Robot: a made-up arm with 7 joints. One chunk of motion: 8 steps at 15 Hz.
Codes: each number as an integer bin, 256 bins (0 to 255) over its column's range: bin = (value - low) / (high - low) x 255, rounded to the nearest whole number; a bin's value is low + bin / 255 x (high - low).
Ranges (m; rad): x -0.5..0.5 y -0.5..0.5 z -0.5..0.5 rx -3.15..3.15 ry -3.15..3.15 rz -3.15..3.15
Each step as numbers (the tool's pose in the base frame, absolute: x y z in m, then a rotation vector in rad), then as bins.
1 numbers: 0.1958 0.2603 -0.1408 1.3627 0.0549 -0.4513
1 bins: 177 194 92 183 130 109
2 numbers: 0.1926 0.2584 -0.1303 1.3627 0.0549 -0.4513
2 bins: 177 193 94 183 130 109
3 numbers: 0.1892 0.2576 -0.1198 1.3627 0.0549 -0.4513
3 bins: 176 193 97 183 130 109
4 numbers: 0.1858 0.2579 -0.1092 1.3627 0.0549 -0.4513
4 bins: 175 193 100 183 130 109
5 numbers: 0.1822 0.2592 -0.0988 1.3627 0.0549 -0.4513
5 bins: 174 194 102 183 130 109
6 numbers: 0.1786 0.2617 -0.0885 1.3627 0.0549 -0.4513
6 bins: 173 194 105 183 130 109
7 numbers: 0.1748 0.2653 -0.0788 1.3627 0.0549 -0.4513
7 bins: 172 195 107 183 130 109
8 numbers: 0.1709 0.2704 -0.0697 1.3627 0.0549 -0.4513
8 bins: 171 196 110 183 130 109
